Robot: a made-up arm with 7 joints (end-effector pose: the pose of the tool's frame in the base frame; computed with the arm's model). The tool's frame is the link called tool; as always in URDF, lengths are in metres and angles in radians.
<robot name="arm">
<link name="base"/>
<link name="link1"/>
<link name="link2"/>
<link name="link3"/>
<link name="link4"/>
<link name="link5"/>
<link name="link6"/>
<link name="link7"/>
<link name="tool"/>
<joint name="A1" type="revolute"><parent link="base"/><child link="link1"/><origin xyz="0.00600 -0.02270 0.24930" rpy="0.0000 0.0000 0.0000"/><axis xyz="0 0.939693 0.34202"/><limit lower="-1.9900" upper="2.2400" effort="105" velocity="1.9"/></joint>
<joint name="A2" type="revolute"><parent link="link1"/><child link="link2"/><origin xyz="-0.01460 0.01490 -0.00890" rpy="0.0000 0.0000 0.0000"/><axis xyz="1 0 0"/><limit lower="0.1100" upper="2.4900" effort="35" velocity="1"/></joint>
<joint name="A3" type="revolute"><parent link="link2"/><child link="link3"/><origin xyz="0.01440 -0.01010 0.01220" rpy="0.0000 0.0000 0.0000"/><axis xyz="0 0 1"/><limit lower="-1.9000" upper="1.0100" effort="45" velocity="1"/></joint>
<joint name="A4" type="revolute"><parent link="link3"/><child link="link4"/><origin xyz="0.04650 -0.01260 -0.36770" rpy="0.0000 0.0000 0.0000"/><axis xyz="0 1 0"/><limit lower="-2.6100" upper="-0.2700" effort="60" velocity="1.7"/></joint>
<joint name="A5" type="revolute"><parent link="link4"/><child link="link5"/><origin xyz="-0.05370 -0.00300 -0.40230" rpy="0.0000 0.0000 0.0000"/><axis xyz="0 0 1"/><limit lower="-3.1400" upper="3.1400" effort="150" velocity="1.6"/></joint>
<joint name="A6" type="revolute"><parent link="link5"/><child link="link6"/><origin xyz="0.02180 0.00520 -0.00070" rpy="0.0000 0.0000 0.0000"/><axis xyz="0 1 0"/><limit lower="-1.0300" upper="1.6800" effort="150" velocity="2.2"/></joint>
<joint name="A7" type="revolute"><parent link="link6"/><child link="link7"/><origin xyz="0.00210 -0.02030 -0.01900" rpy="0.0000 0.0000 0.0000"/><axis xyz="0 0 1"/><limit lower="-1.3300" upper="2.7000" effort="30" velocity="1.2"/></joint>
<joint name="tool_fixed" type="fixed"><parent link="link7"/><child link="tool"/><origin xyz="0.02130 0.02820 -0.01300" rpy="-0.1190 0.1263 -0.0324"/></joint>
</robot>
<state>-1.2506 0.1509 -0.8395 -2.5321 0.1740 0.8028 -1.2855</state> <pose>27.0 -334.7 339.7 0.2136 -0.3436 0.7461 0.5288</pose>
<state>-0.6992 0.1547 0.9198 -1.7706 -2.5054 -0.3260 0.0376</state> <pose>541.1 272.1 238.5 0.3983 0.8616 -0.1015 -0.2977</pose>
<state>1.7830 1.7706 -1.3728 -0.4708 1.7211 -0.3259 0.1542</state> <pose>-299.3 680.2 505.2 0.6701 0.4560 0.5708 -0.1313</pose>
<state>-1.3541 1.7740 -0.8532 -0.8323 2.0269 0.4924 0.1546</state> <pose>407.9 570.3 598.0 0.6468 -0.1542 -0.7106 0.2299</pose>
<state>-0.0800 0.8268 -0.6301 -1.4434 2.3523 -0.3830 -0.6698</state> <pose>435.6 186.1 -251.5 0.8069 -0.2302 -0.4802 0.2558</pose>
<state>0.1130 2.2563 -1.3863 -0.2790 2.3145 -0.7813 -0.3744</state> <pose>68.0 630.9 674.1 0.3893 0.8532 -0.3168 -0.1418</pose>
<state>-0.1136 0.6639 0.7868 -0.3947 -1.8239 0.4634 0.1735</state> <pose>241.2 530.2 -300.2 0.7492 0.5656 0.2481 -0.2393</pose>
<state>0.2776 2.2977 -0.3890 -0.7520 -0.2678 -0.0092 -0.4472</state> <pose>322.6 636.0 480.6 0.2606 0.6721 0.4206 -0.5508</pose>
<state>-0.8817 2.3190 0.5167 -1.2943 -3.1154 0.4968 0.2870</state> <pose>-17.9 206.3 913.7 0.3519 -0.6329 -0.6412 -0.2541</pose>
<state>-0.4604 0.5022 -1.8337 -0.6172 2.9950 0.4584 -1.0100</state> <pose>321.1 137.4 -493.5 0.9517 -0.2980 0.0508 -0.0541</pose>
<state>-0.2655 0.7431 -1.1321 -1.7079 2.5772 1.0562 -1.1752</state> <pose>353.2 -137.9 -251.5 0.5309 -0.7583 -0.0329 -0.3769</pose>
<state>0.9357 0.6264 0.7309 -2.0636 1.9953 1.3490 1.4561</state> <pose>72.5 386.8 14.3 0.4301 -0.5231 0.1063 0.7281</pose>
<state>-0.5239 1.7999 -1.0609 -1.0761 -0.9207 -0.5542 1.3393</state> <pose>399.5 604.5 141.5 0.8184 0.2731 -0.0886 -0.4977</pose>
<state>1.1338 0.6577 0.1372 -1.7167 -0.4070 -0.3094 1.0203</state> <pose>-65.5 314.0 -226.1 0.9357 -0.0067 -0.3526 0.0037</pose>
